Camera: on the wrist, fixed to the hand. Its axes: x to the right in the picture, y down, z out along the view.
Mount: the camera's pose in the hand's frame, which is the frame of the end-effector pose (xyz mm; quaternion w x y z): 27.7 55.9 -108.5 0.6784 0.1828 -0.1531 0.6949
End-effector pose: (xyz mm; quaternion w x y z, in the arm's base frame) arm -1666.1 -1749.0 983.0 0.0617 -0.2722 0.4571 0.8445
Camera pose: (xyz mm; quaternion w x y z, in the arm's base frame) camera -1665.5 -1872.5 962.9 0.4252 -0.2736 -0.6442 -0.5739
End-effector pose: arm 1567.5 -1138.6 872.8 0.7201 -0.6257 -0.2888 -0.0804
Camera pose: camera 1651.1 -1223.2 833.9 0.6146 -0.5059 0.1139 0.5945
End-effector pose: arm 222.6 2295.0 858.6 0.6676 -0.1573 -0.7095 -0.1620
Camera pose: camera 342.8 2297.7 893.5 0.4856 -0.5025 -0.5038 0.5078
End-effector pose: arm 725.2 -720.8 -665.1 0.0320 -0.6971 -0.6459 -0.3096
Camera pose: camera 733.6 -753.8 -544.7 0.2654 -0.9633 -0.0153 0.0370
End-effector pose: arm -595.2 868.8 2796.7 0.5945 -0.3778 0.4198 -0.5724
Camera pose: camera -676.2 847.9 2703.6 0.9344 0.0565 0.3517 0.0059
